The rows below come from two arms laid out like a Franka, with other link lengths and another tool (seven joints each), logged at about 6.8 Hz.
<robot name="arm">
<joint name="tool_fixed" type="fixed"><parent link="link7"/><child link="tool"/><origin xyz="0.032 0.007 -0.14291" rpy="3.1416 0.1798 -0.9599"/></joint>
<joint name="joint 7" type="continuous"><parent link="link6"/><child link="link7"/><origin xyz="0.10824 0 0" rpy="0 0 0"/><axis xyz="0 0 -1"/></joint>
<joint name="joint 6" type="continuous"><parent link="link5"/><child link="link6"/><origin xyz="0 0 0" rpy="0 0 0"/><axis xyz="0 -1 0"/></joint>
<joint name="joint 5" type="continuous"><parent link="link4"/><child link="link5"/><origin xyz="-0.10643 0 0.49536" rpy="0 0 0"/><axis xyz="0 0 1"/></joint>
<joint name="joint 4" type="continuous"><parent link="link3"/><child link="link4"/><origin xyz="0.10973 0 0" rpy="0 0 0"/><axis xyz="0 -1 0"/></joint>
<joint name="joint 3" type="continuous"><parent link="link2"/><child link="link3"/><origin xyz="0 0 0.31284" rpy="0 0 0"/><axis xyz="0 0 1"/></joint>
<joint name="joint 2" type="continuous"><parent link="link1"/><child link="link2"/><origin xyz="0 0 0" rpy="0 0 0"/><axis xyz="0 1 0"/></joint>
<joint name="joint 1" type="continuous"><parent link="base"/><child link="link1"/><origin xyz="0 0 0.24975" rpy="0 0 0"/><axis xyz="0 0 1"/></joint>
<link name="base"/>
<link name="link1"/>
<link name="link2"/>
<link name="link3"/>
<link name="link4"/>
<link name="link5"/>
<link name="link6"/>
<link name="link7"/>
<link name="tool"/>
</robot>
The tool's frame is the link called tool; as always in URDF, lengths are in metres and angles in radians. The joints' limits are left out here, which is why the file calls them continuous.
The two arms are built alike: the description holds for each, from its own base.
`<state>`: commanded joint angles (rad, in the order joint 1, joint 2, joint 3, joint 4, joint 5, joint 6, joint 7); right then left.
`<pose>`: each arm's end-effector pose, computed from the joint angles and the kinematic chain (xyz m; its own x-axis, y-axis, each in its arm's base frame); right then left.
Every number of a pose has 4 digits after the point.
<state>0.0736 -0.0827 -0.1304 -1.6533 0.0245 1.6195 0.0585 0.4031 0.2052 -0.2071 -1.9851 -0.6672 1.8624 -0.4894</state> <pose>0.7256 -0.0356 0.5410 0.4766 -0.8598 -0.1832 -0.8784 -0.4742 -0.0595 0.7165 0.0965 0.1660 0.9671 -0.1201 -0.2244 0.0566 -0.7582 0.6496</pose>
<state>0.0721 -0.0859 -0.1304 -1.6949 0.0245 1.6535 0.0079 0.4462 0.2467 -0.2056 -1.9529 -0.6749 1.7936 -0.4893</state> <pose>0.7274 -0.0352 0.5215 0.5170 -0.8362 -0.1830 -0.8546 -0.5162 -0.0562 0.7110 0.1202 0.1522 0.9562 -0.1201 -0.2670 0.1002 -0.7227 0.6838</pose>
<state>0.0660 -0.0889 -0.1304 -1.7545 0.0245 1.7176 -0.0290 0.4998 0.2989 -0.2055 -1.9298 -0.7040 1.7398 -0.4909</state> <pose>0.7312 -0.0387 0.4945 0.5427 -0.8211 -0.1768 -0.8387 -0.5409 -0.0625 0.7017 0.1484 0.1285 0.9457 -0.0990 -0.3097 0.1678 -0.6671 0.7258</pose>
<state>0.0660 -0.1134 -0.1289 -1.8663 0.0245 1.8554 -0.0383 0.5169 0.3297 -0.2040 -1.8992 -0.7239 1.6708 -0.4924</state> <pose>0.7332 -0.0380 0.4598 0.5567 -0.8174 -0.1479 -0.8307 -0.5470 -0.1040 0.6992 0.1524 0.1235 0.9341 -0.1242 -0.3347 0.1894 -0.6223 0.7595</pose>
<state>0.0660 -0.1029 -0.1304 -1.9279 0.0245 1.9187 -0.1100 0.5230 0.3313 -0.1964 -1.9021 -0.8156 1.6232 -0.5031</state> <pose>0.7346 -0.0365 0.4212 0.6103 -0.7788 -0.1453 -0.7921 -0.6032 -0.0939 0.6967 0.1466 0.1269 0.9335 -0.1139 -0.3399 0.2305 -0.5355 0.8125</pose>
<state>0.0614 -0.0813 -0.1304 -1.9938 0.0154 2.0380 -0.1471 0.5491 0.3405 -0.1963 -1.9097 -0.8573 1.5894 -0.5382</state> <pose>0.7412 -0.0396 0.3801 0.6390 -0.7611 -0.1112 -0.7691 -0.6300 -0.1075 0.6874 0.1546 0.1206 0.9203 -0.0902 -0.3807 0.2959 -0.4760 0.8282</pose>
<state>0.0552 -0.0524 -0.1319 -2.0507 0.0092 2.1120 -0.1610 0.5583 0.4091 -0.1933 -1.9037 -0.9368 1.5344 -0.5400</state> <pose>0.7409 -0.0448 0.3330 0.6433 -0.7575 -0.1109 -0.7656 -0.6368 -0.0916 0.6805 0.1447 0.0866 0.9009 -0.1147 -0.4185 0.3555 -0.3579 0.8634</pose>
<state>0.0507 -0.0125 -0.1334 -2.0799 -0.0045 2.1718 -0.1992 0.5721 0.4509 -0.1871 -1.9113 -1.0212 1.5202 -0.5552</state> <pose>0.7429 -0.0486 0.2937 0.6705 -0.7349 -0.1021 -0.7418 -0.6670 -0.0701 0.6754 0.1458 0.0636 0.8899 -0.0892 -0.4474 0.4146 -0.2510 0.8747</pose>
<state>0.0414 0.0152 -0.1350 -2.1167 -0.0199 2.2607 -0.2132 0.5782 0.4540 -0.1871 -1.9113 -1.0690 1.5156 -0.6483</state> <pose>0.7436 -0.0565 0.2633 0.6810 -0.7287 -0.0719 -0.7322 -0.6771 -0.0734 0.6758 0.1465 0.0665 0.8542 -0.0547 -0.5171 0.4991 -0.1925 0.8449</pose>
